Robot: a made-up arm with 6 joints. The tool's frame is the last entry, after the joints. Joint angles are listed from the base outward. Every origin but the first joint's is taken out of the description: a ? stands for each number. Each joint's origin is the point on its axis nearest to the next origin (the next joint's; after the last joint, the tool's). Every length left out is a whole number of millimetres.
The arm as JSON. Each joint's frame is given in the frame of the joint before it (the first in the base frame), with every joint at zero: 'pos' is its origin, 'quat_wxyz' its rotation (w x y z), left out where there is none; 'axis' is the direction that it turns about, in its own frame. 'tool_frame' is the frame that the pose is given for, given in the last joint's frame.
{
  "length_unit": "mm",
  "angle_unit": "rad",
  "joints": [
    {
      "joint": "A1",
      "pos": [
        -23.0,
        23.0,
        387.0
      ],
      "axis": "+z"
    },
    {
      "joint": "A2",
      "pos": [
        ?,
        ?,
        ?
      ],
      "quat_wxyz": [
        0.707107,
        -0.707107,
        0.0,
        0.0
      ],
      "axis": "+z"
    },
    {
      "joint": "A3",
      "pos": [
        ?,
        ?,
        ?
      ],
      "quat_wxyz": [
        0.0,
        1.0,
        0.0,
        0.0
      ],
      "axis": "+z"
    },
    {
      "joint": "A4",
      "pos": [
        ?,
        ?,
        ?
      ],
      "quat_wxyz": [
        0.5,
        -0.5,
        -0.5,
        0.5
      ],
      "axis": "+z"
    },
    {
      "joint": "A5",
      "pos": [
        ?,
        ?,
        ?
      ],
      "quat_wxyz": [
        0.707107,
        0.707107,
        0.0,
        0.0
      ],
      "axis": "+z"
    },
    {
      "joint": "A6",
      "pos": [
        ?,
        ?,
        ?
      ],
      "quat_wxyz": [
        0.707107,
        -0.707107,
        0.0,
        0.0
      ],
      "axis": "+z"
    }
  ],
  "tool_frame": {
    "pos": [
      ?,
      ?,
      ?
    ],
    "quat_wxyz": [
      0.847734,
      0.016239,
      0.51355,
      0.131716
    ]
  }
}
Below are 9 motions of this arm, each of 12 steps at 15 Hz.
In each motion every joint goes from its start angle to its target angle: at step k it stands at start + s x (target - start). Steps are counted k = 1, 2, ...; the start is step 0. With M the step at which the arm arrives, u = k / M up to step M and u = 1 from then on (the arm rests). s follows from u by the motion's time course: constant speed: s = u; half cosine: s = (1 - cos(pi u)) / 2; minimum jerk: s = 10 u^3 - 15 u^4 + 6 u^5.
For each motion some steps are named. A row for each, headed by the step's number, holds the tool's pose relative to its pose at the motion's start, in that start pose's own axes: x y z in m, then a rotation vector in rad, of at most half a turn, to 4 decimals.
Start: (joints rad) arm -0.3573 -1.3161 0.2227 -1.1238 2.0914 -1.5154
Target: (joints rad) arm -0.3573 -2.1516 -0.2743 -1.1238 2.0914 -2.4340
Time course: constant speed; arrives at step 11
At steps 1, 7, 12:
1: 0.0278 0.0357 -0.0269 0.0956 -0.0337 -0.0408
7: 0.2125 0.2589 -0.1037 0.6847 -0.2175 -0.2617
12: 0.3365 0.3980 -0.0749 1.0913 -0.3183 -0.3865

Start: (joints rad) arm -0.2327 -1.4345 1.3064 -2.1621 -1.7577 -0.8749
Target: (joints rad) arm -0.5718 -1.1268 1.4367 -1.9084 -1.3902 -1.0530
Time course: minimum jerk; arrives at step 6
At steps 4, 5, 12:
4: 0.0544 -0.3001 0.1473 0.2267 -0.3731 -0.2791
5: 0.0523 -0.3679 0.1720 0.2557 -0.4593 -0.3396
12: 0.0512 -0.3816 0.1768 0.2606 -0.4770 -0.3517

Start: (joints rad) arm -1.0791 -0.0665 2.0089 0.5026 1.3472 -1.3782
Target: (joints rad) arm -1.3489 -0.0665 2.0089 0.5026 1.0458 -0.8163
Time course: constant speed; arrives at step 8
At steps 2, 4, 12:
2: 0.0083 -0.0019 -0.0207 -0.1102 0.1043 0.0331
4: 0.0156 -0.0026 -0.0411 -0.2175 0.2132 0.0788
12: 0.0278 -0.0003 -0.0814 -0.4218 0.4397 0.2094

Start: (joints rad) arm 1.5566 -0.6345 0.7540 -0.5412 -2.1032 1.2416
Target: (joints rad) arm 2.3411 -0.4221 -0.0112 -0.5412 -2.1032 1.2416
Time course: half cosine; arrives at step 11
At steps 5, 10, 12:
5: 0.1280 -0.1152 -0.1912 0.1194 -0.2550 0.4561
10: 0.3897 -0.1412 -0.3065 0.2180 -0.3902 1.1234
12: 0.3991 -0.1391 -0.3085 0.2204 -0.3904 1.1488

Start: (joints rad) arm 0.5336 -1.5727 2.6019 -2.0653 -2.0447 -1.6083
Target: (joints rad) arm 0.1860 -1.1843 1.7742 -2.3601 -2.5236 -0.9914
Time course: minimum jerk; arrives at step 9
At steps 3, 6, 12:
3: 0.1074 -0.1253 0.0746 0.0711 0.2143 0.0095
6: 0.4106 -0.5332 0.0980 0.3137 0.7508 0.2213
12: 0.4997 -0.6865 0.0407 0.4264 0.8893 0.3572

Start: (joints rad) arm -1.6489 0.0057 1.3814 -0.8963 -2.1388 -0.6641
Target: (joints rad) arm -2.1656 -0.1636 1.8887 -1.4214 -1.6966 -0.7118
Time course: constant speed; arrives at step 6
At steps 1, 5, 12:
1: -0.0431 0.0445 -0.0072 -0.0645 -0.1396 0.0687
5: -0.1329 0.2720 -0.0996 -0.4265 -0.5180 0.3232
12: -0.1275 0.3334 -0.1370 -0.5316 -0.5583 0.3797

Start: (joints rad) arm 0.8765 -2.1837 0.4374 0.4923 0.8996 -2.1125
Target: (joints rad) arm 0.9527 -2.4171 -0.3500 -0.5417 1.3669 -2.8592
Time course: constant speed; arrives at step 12
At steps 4, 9, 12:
4: -0.1235 -0.0063 0.0657 0.4237 -0.3362 -0.1217
9: -0.3170 0.0273 0.1094 0.8586 -0.7892 -0.0904
12: -0.4417 0.0725 0.1086 1.0499 -1.0471 0.0397

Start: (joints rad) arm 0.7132 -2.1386 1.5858 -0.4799 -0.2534 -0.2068
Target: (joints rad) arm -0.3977 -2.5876 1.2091 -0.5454 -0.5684 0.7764
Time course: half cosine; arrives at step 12
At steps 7, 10, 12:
7: -0.0195 0.6597 -0.0691 0.0803 0.2633 0.8121
10: -0.1132 0.9173 0.0297 0.1390 0.2075 1.2502
12: -0.1378 0.9642 0.0606 0.1546 0.1765 1.3457

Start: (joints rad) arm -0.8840 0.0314 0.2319 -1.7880 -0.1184 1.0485
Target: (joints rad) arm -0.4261 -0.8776 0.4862 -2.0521 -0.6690 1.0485
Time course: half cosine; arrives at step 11
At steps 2, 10, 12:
2: 0.0002 0.0526 0.0377 0.0659 -0.0533 0.1010
10: -0.3519 0.3716 0.6167 0.7478 -0.7358 1.2765
12: -0.3656 0.3696 0.6301 0.7597 -0.7548 1.3025

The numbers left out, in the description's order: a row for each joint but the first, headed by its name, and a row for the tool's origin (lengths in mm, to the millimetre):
A2: -3.0 41.0 0.0
A3: 3.0 -689.0 0.0
A4: 412.0 -15.0 0.0
A5: -12.0 -225.0 0.0
A6: 15.0 -14.0 0.0
tool: -28.0 -9.0 0.0

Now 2 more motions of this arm.
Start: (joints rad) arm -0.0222 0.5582 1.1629 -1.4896 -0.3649 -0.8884
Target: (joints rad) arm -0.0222 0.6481 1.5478 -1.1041 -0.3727 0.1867
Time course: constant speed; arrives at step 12
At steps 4, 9, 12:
4: 0.0277 0.0275 0.0072 -0.4211 0.0947 0.2812
9: 0.0587 0.0725 0.0192 -0.9468 0.1713 0.6435
12: 0.0732 0.1064 0.0264 -1.2646 0.1912 0.8604

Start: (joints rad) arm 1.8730 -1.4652 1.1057 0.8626 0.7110 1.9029
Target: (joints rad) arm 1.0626 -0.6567 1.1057 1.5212 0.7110 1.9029
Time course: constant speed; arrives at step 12
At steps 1, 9, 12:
1: 0.0731 -0.0576 0.0611 -0.0590 -0.1047 -0.0434
9: 0.3081 -0.4928 0.7536 -0.6746 -0.8954 -0.4118
12: 0.2288 -0.5626 1.0465 -0.9542 -1.1701 -0.5514

